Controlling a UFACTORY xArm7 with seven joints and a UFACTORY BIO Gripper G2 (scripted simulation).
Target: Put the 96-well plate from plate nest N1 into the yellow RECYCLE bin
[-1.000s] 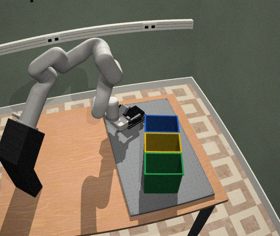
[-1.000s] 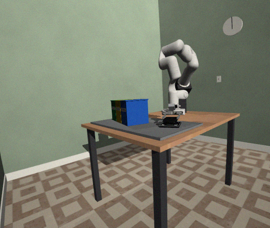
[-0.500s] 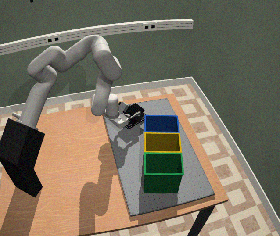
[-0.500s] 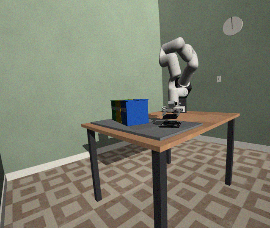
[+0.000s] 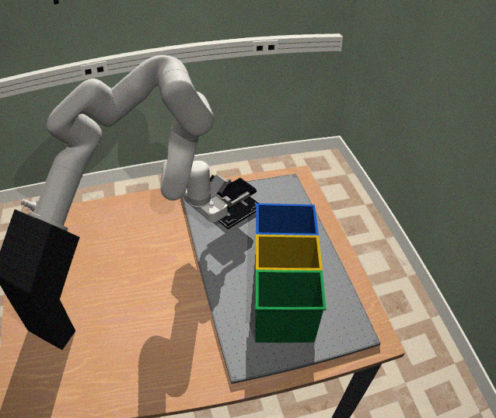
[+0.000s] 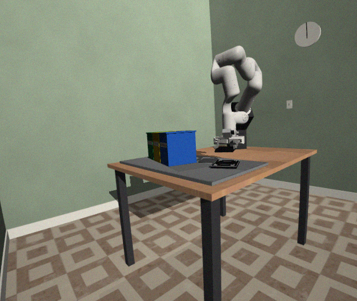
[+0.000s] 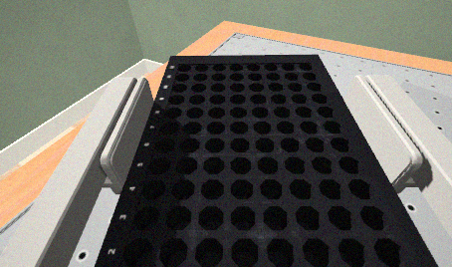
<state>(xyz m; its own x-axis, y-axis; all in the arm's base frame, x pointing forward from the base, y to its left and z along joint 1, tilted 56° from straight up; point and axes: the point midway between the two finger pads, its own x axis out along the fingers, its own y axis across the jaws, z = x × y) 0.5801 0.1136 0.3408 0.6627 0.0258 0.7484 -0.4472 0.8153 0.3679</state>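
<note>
My gripper is now 90 mm above the black plate nest N1. From my hand the other things lie so: blue bin 250 mm to the right, 120 mm ahead; yellow bin 380 mm to the right, 100 mm ahead; black 96-well plate 10 mm below.
</note>
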